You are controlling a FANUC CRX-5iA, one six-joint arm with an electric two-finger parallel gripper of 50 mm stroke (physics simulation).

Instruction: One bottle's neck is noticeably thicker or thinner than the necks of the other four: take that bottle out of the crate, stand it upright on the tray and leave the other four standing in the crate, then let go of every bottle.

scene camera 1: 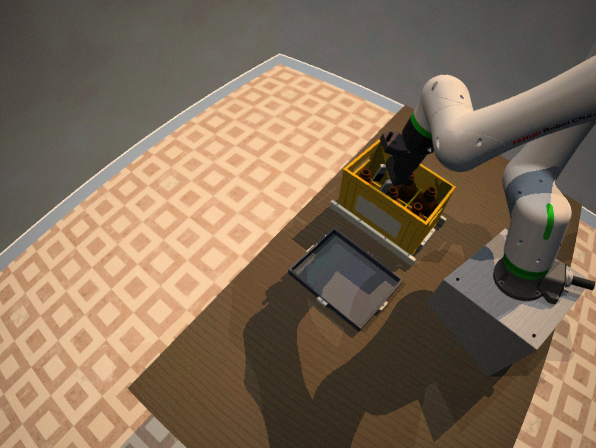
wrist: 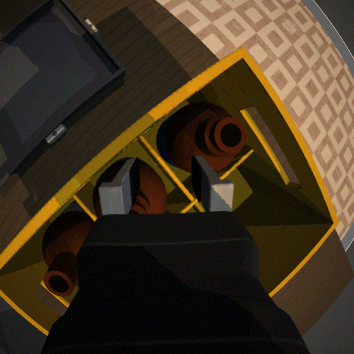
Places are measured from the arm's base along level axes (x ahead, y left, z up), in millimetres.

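Where they show: gripper, fingertip midpoint: [scene camera 1: 378, 187] [wrist: 165, 170]; arm's base at its link origin: [scene camera 1: 520, 278].
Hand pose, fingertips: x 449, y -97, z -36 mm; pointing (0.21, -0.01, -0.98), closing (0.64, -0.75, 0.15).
Observation:
Each offset is from my fingertips to the top centre of the thing. "pt": to the spot under its first point.
The yellow crate @(49 mm back, 45 mm right, 29 mm up) [scene camera 1: 407, 240] [wrist: 200, 81] holds several brown bottles, including a bottle by its far-left corner @(pt 42 mm ahead, 7 mm right, 13 mm up) [scene camera 1: 366, 176] and another at its right [scene camera 1: 430, 195]. My gripper [scene camera 1: 384, 178] [wrist: 165, 170] is open and empty, low over the crate. In the wrist view, one finger overlaps a middle bottle @(42 mm back, 1 mm left, 17 mm up) [wrist: 152, 187], whose neck is hidden by the gripper. The other finger is beside a bottle @(49 mm ahead, 18 mm right, 17 mm up) [wrist: 190, 137] with its mouth in view. A third bottle @(pt 119 mm back, 16 mm left, 17 mm up) [wrist: 59, 281] shows at lower left. Which neck differs is unclear. The dark tray @(pt 36 mm ahead, 216 mm left, 141 mm down) [scene camera 1: 325, 265] [wrist: 55, 75] holds no bottle.
A pale rail @(29 mm back, 52 mm left, 116 mm down) [scene camera 1: 372, 230] runs along the crate's base, between it and the tray. Thin yellow dividers @(3 mm ahead, 10 mm right, 52 mm down) [wrist: 167, 167] separate the crate's compartments. The robot's metal base block [scene camera 1: 480, 305] stands to the right. Small clips [scene camera 1: 321, 301] [wrist: 56, 133] sit against the tray's sides.

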